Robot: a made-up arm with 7 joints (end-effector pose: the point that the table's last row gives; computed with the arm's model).
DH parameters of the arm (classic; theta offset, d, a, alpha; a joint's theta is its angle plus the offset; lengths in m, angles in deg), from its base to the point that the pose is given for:
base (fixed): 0 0 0 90
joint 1: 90 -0.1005 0 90
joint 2: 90 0 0 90
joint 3: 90 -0.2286 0 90
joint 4: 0 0 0 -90
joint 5: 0 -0.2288 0 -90
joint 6: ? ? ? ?
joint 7: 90 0 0 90
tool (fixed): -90 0 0 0
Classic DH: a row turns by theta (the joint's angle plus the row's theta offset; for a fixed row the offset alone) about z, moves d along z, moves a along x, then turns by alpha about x.
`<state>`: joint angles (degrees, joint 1 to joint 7).
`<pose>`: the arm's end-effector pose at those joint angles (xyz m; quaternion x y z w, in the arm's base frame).
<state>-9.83 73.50 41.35 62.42 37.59 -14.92 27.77</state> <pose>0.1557 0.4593 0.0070 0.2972 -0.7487 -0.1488 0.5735</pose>
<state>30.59 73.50 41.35 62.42 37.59 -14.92 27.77</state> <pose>0.1140 0.4593 0.1063 0.3303 -0.9008 -0.0370 0.2796</pose>
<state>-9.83 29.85 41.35 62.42 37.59 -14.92 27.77</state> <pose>0.1119 0.3832 -0.2462 0.1133 -0.7307 0.1726 0.6507</pose>
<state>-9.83 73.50 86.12 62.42 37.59 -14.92 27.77</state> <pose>0.0304 0.4787 0.0952 0.4195 -0.8673 0.0182 0.2673</pose>
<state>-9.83 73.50 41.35 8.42 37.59 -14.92 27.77</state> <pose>0.0063 0.5430 -0.1107 0.3923 -0.5364 0.2322 0.7103</pose>
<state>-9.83 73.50 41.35 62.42 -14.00 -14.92 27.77</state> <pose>0.1557 0.4593 0.0070 0.5110 -0.4345 -0.3730 0.6410</pose>
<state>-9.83 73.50 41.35 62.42 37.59 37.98 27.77</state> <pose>0.1557 0.4593 0.0070 0.1693 -0.5060 0.1029 0.8395</pose>
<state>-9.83 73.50 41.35 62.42 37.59 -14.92 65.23</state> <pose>0.1557 0.4593 0.0070 0.0973 -0.6613 -0.3813 0.6386</pose>
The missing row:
joint 6: -90 0 0 90
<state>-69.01 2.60 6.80 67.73 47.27 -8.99 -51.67</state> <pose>-0.2177 0.1398 -0.3087 0.4804 0.0928 0.3936 0.7782</pose>
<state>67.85 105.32 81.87 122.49 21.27 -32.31 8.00</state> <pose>-0.1862 0.1520 0.1053 -0.6425 0.3414 0.2253 0.6479</pose>
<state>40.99 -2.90 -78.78 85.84 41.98 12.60 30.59</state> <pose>0.1867 -0.1355 -0.1472 -0.5796 -0.3560 -0.5881 0.4376</pose>
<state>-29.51 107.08 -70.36 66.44 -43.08 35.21 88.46</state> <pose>0.0146 0.4645 -0.1172 0.1093 0.8712 -0.3078 0.3666</pose>
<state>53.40 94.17 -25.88 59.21 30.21 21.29 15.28</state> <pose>0.1539 0.4515 0.1059 0.4698 -0.5216 -0.0155 0.7120</pose>
